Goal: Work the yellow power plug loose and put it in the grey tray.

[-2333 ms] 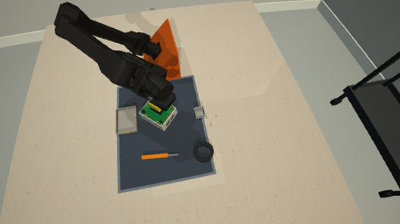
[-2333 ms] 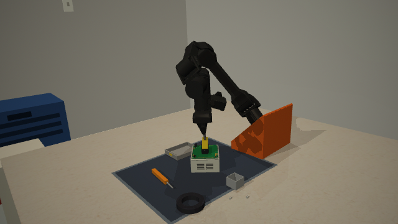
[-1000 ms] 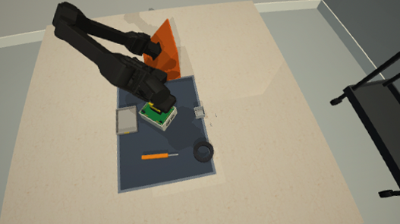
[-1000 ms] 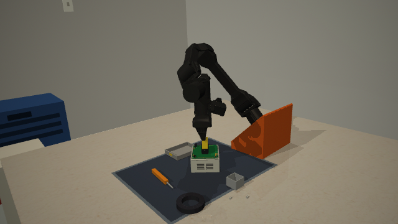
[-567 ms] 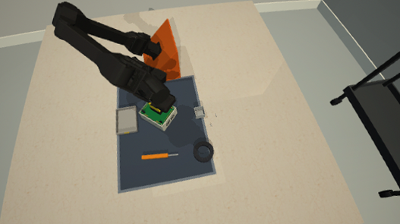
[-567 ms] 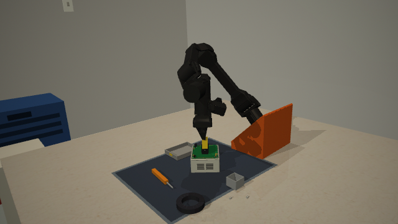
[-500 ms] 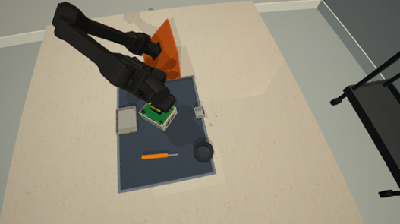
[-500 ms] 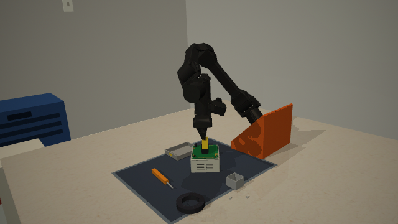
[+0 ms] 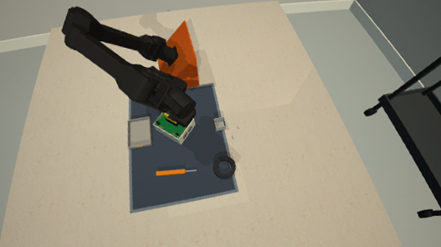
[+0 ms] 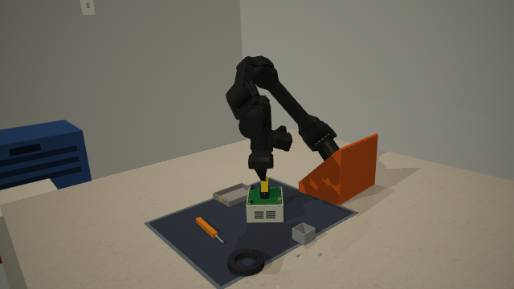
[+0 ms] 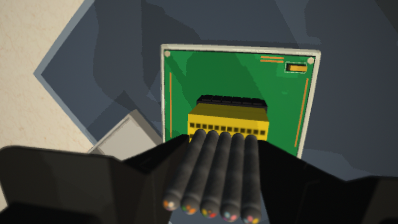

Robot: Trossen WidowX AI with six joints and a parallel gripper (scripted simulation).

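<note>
My gripper tip is now 10 mm above the yellow power plug. From my gripper tip the other things lie so: dark mat (110 mm below, 50 mm ahead).
</note>
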